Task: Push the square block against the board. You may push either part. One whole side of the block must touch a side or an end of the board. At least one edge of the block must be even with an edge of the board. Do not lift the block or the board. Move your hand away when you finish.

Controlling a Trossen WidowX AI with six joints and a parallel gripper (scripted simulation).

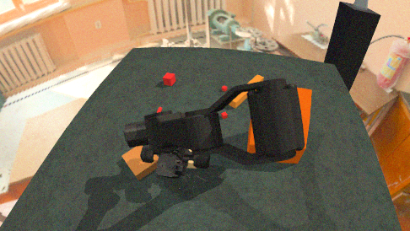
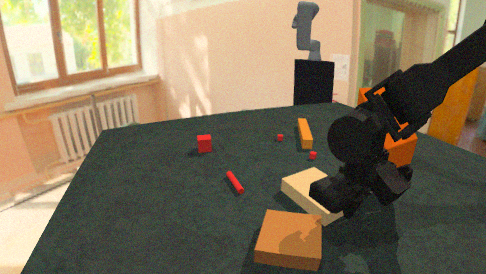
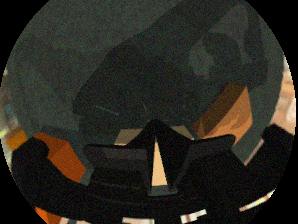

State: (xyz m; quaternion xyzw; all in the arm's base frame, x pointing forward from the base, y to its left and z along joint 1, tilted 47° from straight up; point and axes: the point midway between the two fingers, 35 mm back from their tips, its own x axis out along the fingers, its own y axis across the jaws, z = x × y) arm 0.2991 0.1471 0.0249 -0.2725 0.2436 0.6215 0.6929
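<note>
Right now my gripper tip is 80 mm to the left of the board and 10 mm below it. From my gripper tip the other things lie so: square block: 130 mm ahead, 20 mm to the right, 10 mm above; then orange bar: 220 mm behind, 380 mm to the right, 10 mm above; then red stick: 130 mm ahead, 220 mm to the right.
</note>
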